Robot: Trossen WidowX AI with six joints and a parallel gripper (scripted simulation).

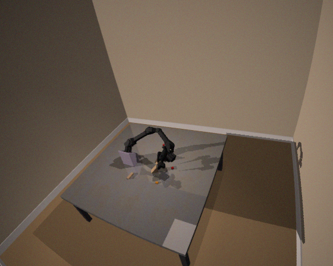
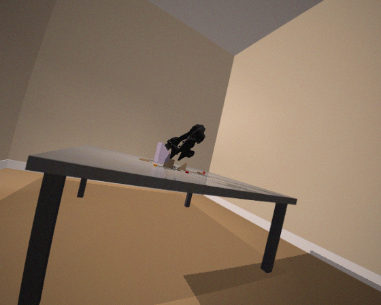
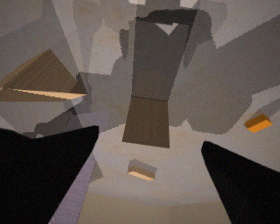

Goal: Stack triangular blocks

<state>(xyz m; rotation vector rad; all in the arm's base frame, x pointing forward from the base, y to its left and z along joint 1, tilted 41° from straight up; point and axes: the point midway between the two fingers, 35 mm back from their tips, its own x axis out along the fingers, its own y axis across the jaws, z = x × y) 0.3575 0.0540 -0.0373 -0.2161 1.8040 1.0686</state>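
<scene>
The triangular block is 50 mm below my gripper tip, 30 mm behind it and 10 mm to the right of it. The rest, counted from my gripper tip: flat tan piece: 220 mm behind, 170 mm to the right, 60 mm below; red block: 100 mm ahead, 70 mm to the left, 60 mm below; orange block: 130 mm to the right, 60 mm below, 60 mm ahead.
</scene>
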